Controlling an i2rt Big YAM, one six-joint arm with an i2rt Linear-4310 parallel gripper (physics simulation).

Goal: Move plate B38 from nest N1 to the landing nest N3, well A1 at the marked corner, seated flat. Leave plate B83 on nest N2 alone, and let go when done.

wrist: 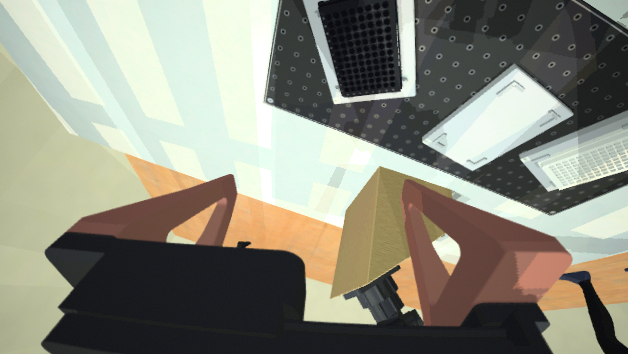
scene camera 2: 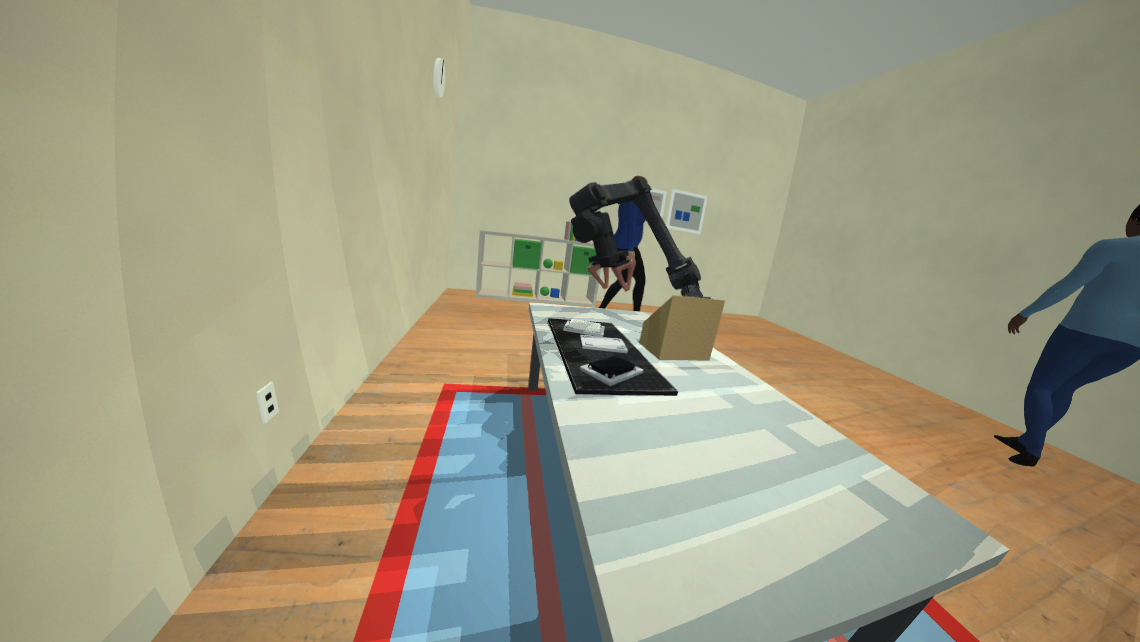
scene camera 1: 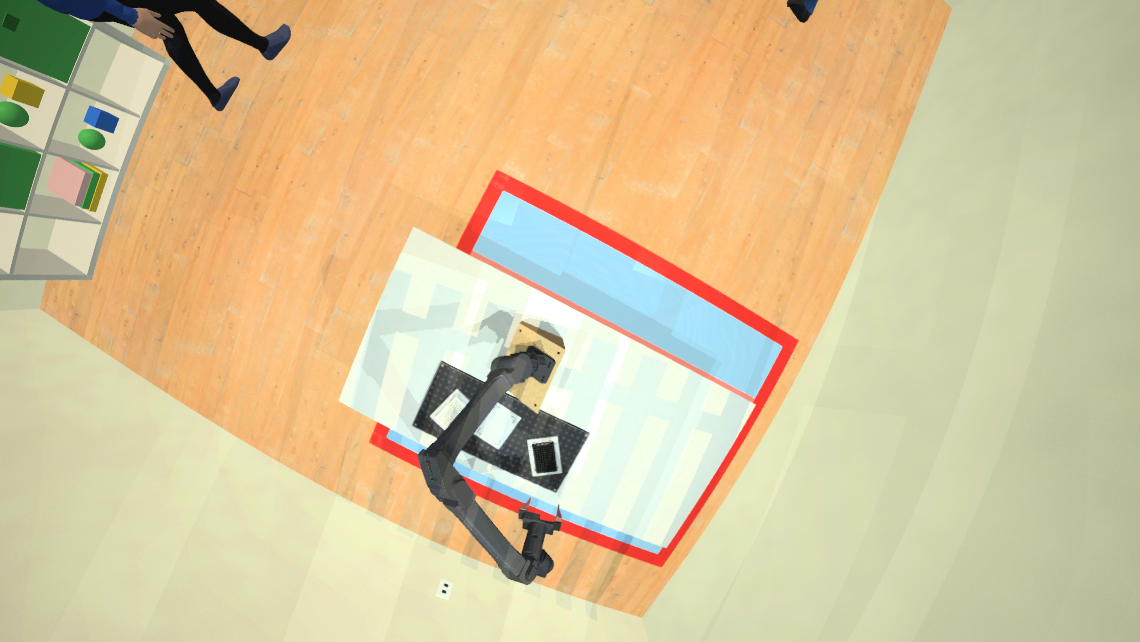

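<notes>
My gripper (scene camera 1: 543, 504) (scene camera 2: 613, 287) (wrist: 317, 186) is open and empty, high above the table's edge side, apart from the plates. A black well plate (scene camera 1: 544, 457) (scene camera 2: 612, 366) (wrist: 362, 50) sits on a white nest at one end of the black perforated board (scene camera 1: 571, 450) (scene camera 2: 570, 362) (wrist: 450, 45). The middle nest (scene camera 1: 498, 425) (scene camera 2: 603, 342) (wrist: 497, 117) is empty, with corner brackets showing. A white plate (scene camera 1: 451, 409) (scene camera 2: 584, 326) (wrist: 595, 162) sits on the nest at the other end. Plate names, nest labels and the A1 marks are too small to read.
The arm's base stands at a tan block (scene camera 1: 550, 384) (scene camera 2: 690, 328) (wrist: 361, 230) beside the board. The arm's links pass above the board in scene camera 1. A person in blue (scene camera 2: 630, 227) stands beyond the table, another person (scene camera 2: 1076, 319) to the right. A shelf unit stands at the far wall.
</notes>
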